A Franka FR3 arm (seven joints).
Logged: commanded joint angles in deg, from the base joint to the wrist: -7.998 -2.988 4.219 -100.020 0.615 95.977 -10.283; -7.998 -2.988 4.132 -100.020 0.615 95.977 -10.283; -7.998 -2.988 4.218 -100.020 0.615 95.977 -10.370; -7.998 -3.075 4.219 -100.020 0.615 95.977 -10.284; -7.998 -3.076 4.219 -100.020 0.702 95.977 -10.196; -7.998 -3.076 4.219 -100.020 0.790 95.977 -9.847; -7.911 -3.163 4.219 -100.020 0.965 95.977 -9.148; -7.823 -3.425 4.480 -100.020 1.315 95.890 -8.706; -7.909 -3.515 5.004 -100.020 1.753 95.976 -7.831; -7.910 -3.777 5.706 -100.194 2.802 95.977 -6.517; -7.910 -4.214 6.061 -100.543 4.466 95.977 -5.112; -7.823 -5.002 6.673 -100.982 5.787 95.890 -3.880; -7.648 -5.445 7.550 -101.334 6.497 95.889 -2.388; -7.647 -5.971 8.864 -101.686 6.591 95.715 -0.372
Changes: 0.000 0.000 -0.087 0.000 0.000 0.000 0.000; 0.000 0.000 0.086 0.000 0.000 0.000 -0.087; 0.000 -0.087 0.001 0.000 0.000 0.000 0.086; 0.000 -0.001 0.000 0.000 0.087 0.000 0.088; 0.000 0.000 0.000 0.000 0.088 0.000 0.349; 0.087 -0.087 0.000 0.000 0.175 0.000 0.699; 0.088 -0.262 0.261 0.000 0.350 -0.087 0.442; -0.086 -0.090 0.524 0.000 0.438 0.086 0.875; -0.001 -0.262 0.702 -0.174 1.049 0.001 1.314; 0.000 -0.437 0.355 -0.349 1.664 0.000 1.405; 0.087 -0.788 0.612 -0.439 1.321 -0.087 1.232; 0.175 -0.443 0.877 -0.352 0.710 -0.001 1.492; 0.001 -0.526 1.314 -0.352 0.094 -0.174 2.016
